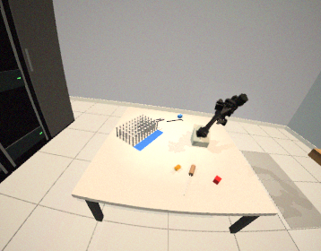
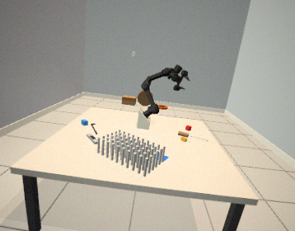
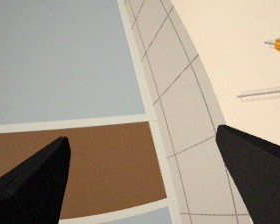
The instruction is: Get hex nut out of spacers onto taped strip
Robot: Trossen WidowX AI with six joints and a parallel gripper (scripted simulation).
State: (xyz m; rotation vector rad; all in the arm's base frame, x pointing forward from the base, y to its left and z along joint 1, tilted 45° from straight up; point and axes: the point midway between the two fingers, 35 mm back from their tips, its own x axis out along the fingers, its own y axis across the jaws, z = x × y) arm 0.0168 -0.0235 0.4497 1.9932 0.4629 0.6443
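The orange-handled tool is 430 mm below my gripper tip, 170 mm ahead of it and 10 mm to the left of it. The rest, counted from my gripper tip: flat grey tool: 710 mm to the right, 430 mm below, 290 mm ahead; blue taped strip: 440 mm below, 380 mm ahead, 340 mm to the right; red cube: 420 mm below, 120 mm to the left, 110 mm behind.
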